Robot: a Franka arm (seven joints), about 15 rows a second.
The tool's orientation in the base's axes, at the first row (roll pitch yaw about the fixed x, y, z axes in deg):
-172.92 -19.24 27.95
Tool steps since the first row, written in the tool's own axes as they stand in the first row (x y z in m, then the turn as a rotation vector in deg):
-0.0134 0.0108 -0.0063 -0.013 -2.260 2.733
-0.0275 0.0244 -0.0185 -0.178 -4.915 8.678
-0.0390 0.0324 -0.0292 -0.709 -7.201 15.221
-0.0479 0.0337 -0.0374 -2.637 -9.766 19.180
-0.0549 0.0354 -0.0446 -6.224 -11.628 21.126
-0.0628 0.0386 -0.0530 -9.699 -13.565 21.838
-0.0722 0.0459 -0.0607 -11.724 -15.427 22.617
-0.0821 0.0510 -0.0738 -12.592 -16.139 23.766
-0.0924 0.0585 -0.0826 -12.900 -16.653 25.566
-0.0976 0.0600 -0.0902 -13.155 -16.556 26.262
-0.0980 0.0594 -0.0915 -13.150 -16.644 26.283
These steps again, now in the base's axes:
-0.0072 -0.0168 0.0002 -0.512 2.649 -2.302
-0.0150 -0.0379 0.0054 -0.605 6.411 -7.618
-0.0230 -0.0527 0.0107 -0.681 9.852 -13.657
-0.0317 -0.0599 0.0153 -2.660 12.236 -17.703
-0.0384 -0.0663 0.0196 -6.134 12.756 -20.492
-0.0453 -0.0748 0.0245 -9.839 13.066 -22.079
-0.0512 -0.0872 0.0277 -12.280 13.971 -23.259
-0.0600 -0.0994 0.0362 -13.095 14.499 -24.539
-0.0668 -0.1127 0.0401 -13.194 15.275 -26.267
-0.0722 -0.1183 0.0454 -13.197 15.261 -27.014
-0.0731 -0.1183 0.0465 -13.232 15.345 -27.022

